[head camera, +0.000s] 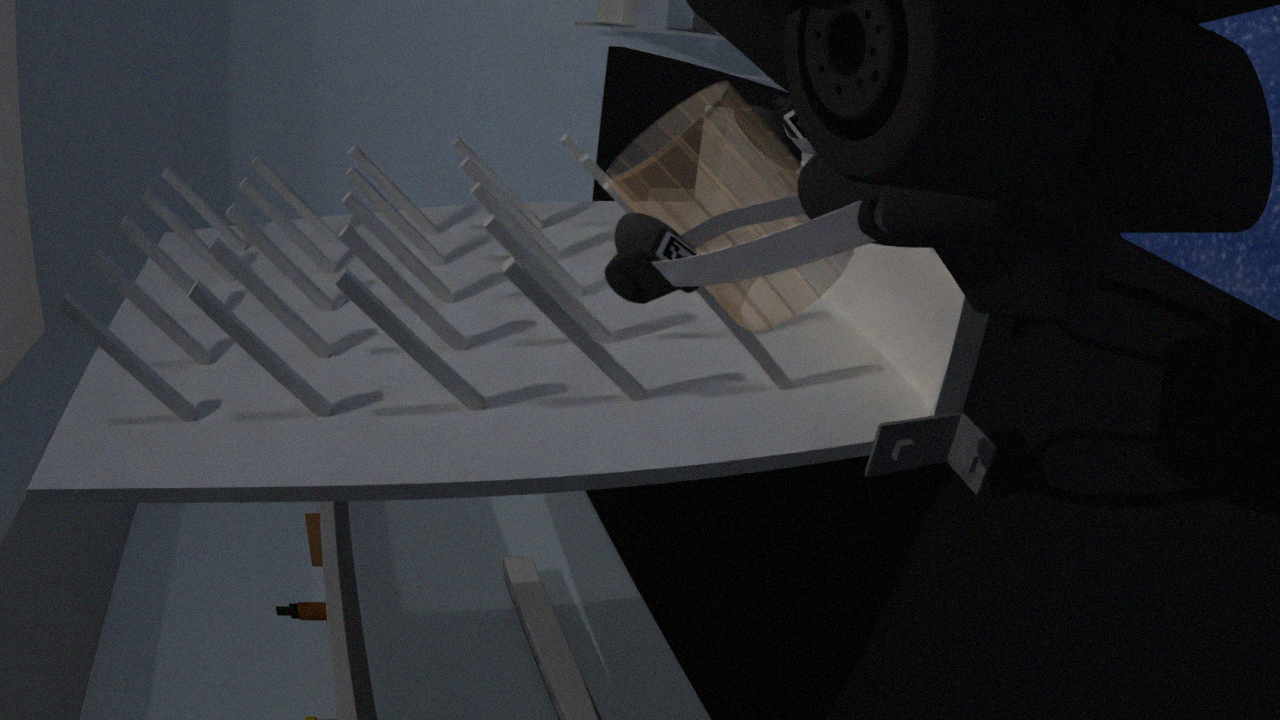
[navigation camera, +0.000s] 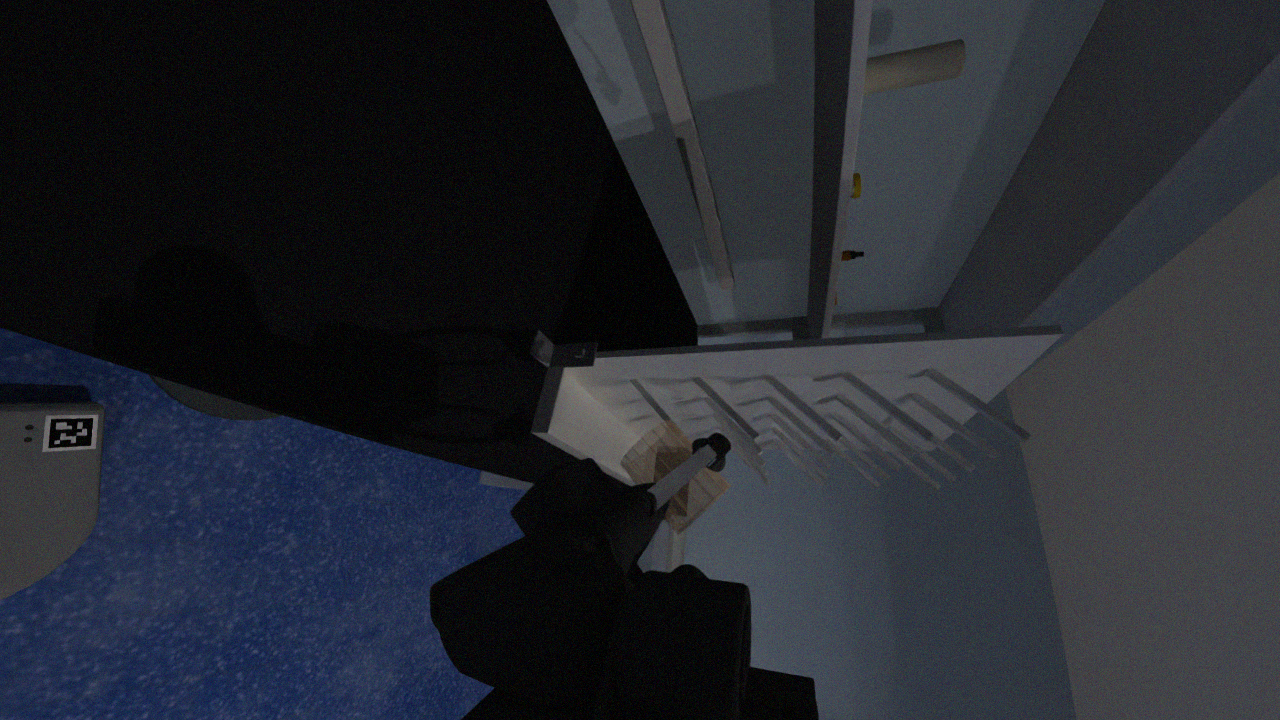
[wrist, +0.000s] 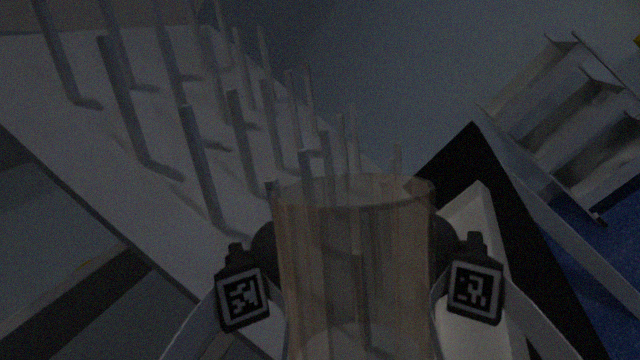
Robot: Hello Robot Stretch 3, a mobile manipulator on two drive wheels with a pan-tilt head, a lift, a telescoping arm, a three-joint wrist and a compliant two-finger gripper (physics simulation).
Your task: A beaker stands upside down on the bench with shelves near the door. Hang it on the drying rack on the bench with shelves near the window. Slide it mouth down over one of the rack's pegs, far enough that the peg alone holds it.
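Places are measured from the robot's base along level axes (x ahead, y left, z up), in millimetres.
Pixels of known places: gripper, fingertip midpoint: (head camera: 696, 194) (wrist: 350, 245).
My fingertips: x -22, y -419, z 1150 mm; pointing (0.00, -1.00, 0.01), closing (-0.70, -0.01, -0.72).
Behind a point stands the place of what it marks.
The beaker (head camera: 707, 161) {x -30, y -357, z 1170 mm} (navigation camera: 702, 497) {x -28, y -360, z 1178 mm} (wrist: 400, 290) {x -35, y -360, z 1139 mm} is clear with an amber tint. It is tilted, in front of the ledge end of the white drying rack (head camera: 268, 456) {x 109, y -525, z 1371 mm} (navigation camera: 644, 358) {x 118, y -505, z 1068 mm} (wrist: 100, 165) {x 106, y -532, z 1350 mm}. My gripper (head camera: 720, 192) {x -22, y -419, z 1150 mm} (navigation camera: 677, 467) {x -22, y -419, z 1150 mm} (wrist: 350, 245) {x -22, y -419, z 1150 mm} is shut on its sides. In the head view a peg (head camera: 756, 349) {x 64, y -552, z 1055 mm} at the rack's ledge end runs up to the beaker and passes out of sight at a fingertip. In the wrist view a peg (wrist: 357, 280) shows through the beaker wall; I cannot tell whether it is inside or behind. Which end is the mouth is unclear.
The rack's ledge (head camera: 895, 313) {x 44, y -579, z 918 mm} (wrist: 472, 210) {x -113, y -853, z 919 mm} lies close to the beaker. More pegs (head camera: 259, 349) {x 48, y -545, z 1374 mm} (wrist: 200, 170) {x 49, y -545, z 1274 mm} stand beside it. A metal bracket (head camera: 913, 443) {x 124, y -488, z 965 mm} sits at the board's corner. Shelves with an orange bottle (head camera: 310, 610) {x 406, y -1010, z 1413 mm} (navigation camera: 848, 256) {x 405, y -1011, z 1427 mm} stand behind. A white shelved unit (wrist: 520, 137) shows at right.
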